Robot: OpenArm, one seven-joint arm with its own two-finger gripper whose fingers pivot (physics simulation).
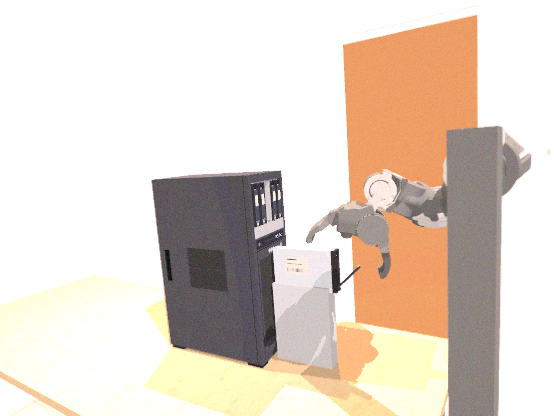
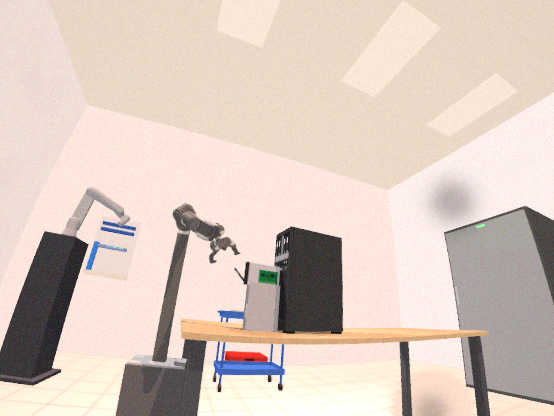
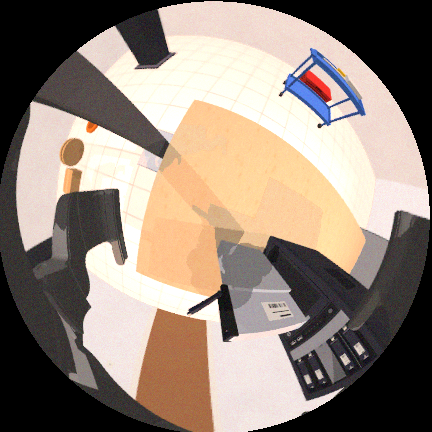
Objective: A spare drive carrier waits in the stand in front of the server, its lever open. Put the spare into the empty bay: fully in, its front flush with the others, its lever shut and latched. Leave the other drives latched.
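Observation:
The spare drive carrier [image 1: 311,279] [image 2: 253,275] [image 3: 250,311] sits upright in the pale stand [image 1: 305,320] [image 2: 261,307] [image 3: 250,270]. Its open lever [image 1: 351,276] [image 2: 240,275] [image 3: 205,302] sticks out from its black front, away from the server. The dark server [image 1: 200,215] [image 2: 315,280] [image 3: 300,255] stands behind the stand. Its empty bay [image 1: 268,202] [image 3: 332,362] is a light gap with two drives on each side; those levers look shut, but are small. My gripper [image 1: 347,257] [image 2: 225,257] [image 3: 219,257] is wide open and empty, near and above the carrier's front end, one finger beyond the lever side.
The server and stand are on a wooden table [image 1: 90,310] [image 2: 390,336] [image 3: 210,165]. My arm's post [image 1: 472,250] [image 2: 172,295] rises at the table's edge. A blue cart [image 2: 250,371] [image 3: 307,97], a grey cabinet [image 2: 495,300] and another arm on a black pedestal [image 2: 42,305] stand farther off.

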